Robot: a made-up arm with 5 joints.
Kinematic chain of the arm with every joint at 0, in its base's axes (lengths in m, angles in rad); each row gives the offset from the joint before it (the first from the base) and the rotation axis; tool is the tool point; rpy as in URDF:
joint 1: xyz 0 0 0.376 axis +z
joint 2: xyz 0 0 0 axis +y
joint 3: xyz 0.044 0 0.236 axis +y
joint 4: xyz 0.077 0 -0.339 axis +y
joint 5: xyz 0.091 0 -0.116 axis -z
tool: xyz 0 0 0 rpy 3.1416 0 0
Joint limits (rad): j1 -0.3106..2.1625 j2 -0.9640..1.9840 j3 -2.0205..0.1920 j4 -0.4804..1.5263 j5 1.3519..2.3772
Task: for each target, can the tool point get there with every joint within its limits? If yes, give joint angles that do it. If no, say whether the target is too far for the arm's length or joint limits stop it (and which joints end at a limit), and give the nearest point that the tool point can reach.
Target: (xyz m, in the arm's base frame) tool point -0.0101 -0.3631 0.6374
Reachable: no: joint limits stop it (at a limit: joint 2, joint 3) | nearest point -0.0062 -0.2224 0.4803 | short by 0.211 m
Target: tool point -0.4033 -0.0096 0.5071
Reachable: no: joint limits stop it (at a limit: joint 2, joint 3) | nearest point -0.2565 -0.0061 0.4353 | short by 0.163 m
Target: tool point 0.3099 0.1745 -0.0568
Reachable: yes | joints 0.5127 1.1899 -1.2434 0.5468 2.1847
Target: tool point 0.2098 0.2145 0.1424
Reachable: yes | joints 0.7964 0.4434 -0.8263 1.3157 2.2433
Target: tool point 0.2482 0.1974 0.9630
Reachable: yes | joints 0.6718 -0.2114 -1.7712 -0.1925 1.6889
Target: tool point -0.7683 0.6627 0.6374
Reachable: no: too far | nearest point -0.3769 0.5608 0.5565 | short by 0.412 m
